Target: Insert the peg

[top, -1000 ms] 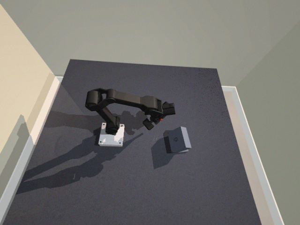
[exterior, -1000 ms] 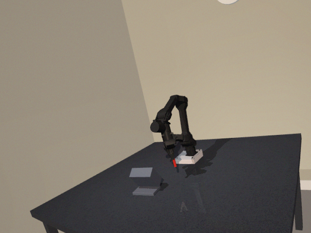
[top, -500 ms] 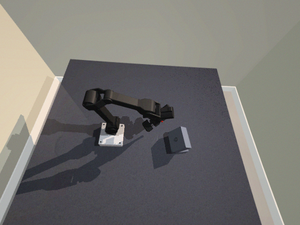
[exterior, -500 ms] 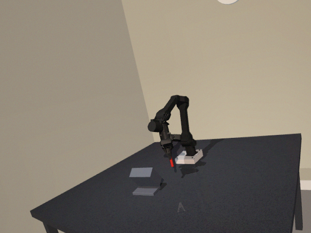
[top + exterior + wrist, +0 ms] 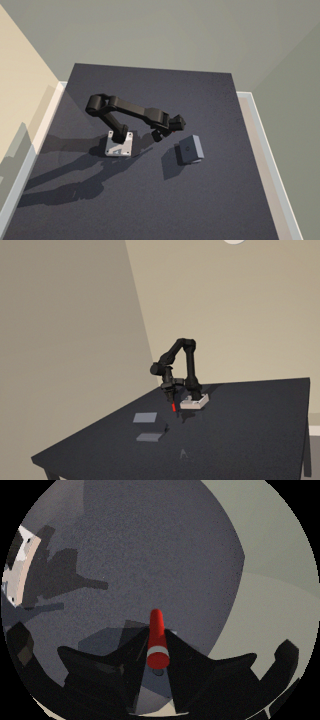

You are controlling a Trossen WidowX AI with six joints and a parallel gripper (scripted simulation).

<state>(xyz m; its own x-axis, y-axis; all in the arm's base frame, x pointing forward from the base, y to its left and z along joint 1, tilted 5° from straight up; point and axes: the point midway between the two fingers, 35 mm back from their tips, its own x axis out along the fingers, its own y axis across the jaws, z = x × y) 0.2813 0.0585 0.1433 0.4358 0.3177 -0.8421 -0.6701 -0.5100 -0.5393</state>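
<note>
Right now the sloped panel is 130 mm ahead of my gripper tip, 70 mm to the right of it and 60 mm below it. Round my gripper tip: red peg 10 mm behind, 10 mm above; low grey foot 150 mm ahead, 130 mm below, 60 mm to the right.
</note>
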